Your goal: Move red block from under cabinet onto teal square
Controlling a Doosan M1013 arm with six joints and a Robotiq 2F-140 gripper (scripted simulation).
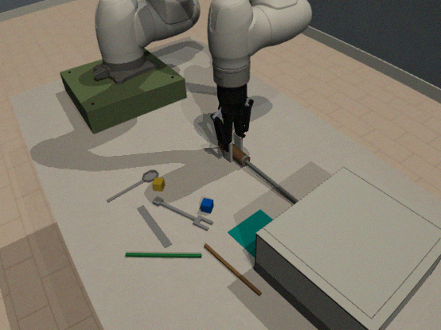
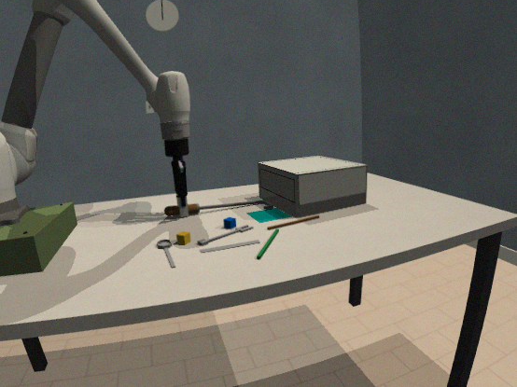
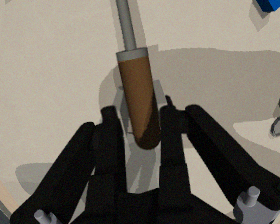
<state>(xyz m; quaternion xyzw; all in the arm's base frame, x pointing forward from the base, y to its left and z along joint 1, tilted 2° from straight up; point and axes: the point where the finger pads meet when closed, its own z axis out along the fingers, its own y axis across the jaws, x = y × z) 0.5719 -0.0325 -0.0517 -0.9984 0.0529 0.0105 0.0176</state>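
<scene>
The teal square is 23 cm ahead of my hand, 16 cm to the right of it and 4 cm below it. Also, from my hand: blue cube 19 cm to the right, 8 cm ahead, 3 cm below; then grey forked tool 24 cm to the right, 5 cm ahead, 3 cm below; then yellow cube 22 cm to the right, 6 cm behind, 3 cm below.
</scene>
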